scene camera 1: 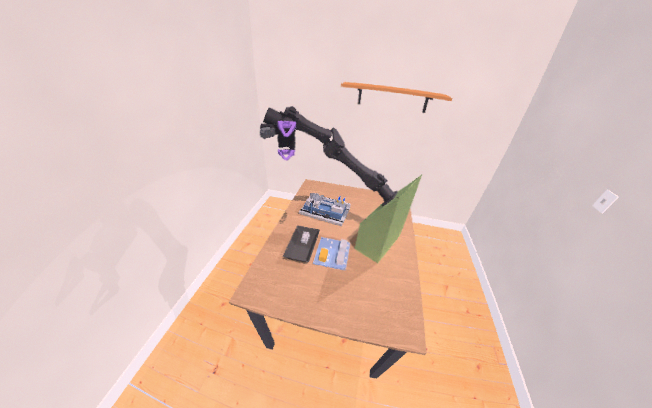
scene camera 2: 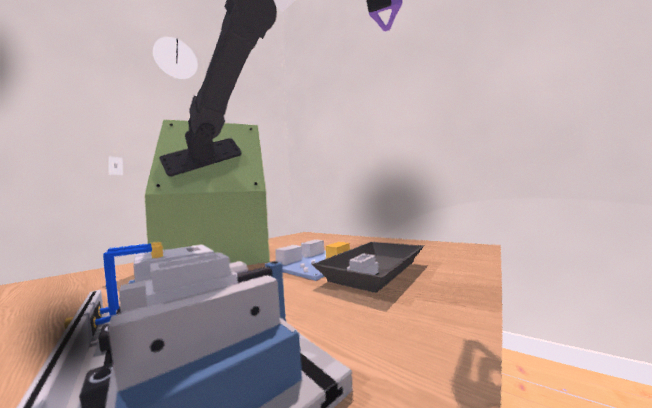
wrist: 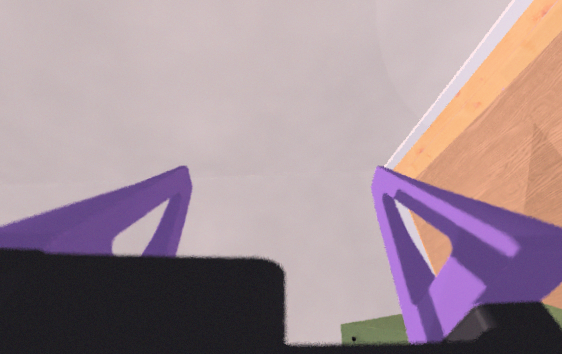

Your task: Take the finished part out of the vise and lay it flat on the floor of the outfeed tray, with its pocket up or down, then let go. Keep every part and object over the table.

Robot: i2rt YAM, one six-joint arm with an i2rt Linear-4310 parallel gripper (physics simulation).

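Places are measured from the arm's base along level axes (x right, y ahead, z up), in centimetres.
Pixels of known places: gripper, fingertip midpoint: (scene camera 1: 286, 148) (scene camera 2: 384, 15) (wrist: 281, 176); arm's base, origin of the base link: (scene camera 1: 390, 198) (scene camera 2: 203, 156).
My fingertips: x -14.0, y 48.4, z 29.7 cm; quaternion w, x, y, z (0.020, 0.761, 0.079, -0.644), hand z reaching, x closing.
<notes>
Ahead of a thing's pixels: the offset from my fingertips to its top centre. "*": to the spot under its first point.
The blue-and-grey vise {dx +38.3, dy -15.9, dz -49.6 cm} (scene camera 1: 324, 205) (scene camera 2: 200, 330) stands on a light grey base near the far table edge. In the scene camera 2 view a light grey stepped block {dx +40.6, dy -9.4, dz -48.0 cm} (scene camera 2: 190, 272) sits behind its near jaw plate; its pocket is hard to make out. The black outfeed tray (scene camera 1: 295, 254) (scene camera 2: 350, 281) has sloping walls and holds a small light grey part {dx +11.2, dy -5.1, dz -54.8 cm} (scene camera 1: 305, 237) (scene camera 2: 363, 264), recess up. My gripper (scene camera 1: 286, 145) (wrist: 281, 176) is open and empty, high above the table and well away from vise and tray. One purple finger shows at the top of the scene camera 2 view.
A blue board (scene camera 1: 332, 262) (scene camera 2: 296, 269) beside the tray holds a yellow block {dx -0.9, dy -15.6, dz -55.1 cm} (scene camera 1: 324, 254) (scene camera 2: 338, 249) and light grey blocks. A green pedestal (scene camera 1: 380, 230) (scene camera 2: 207, 220) carries the arm. A blue bent tube {* dx +41.4, dy -25.2, dz -51.2 cm} (scene camera 2: 111, 275) with a yellow tip rises beside the vise.
</notes>
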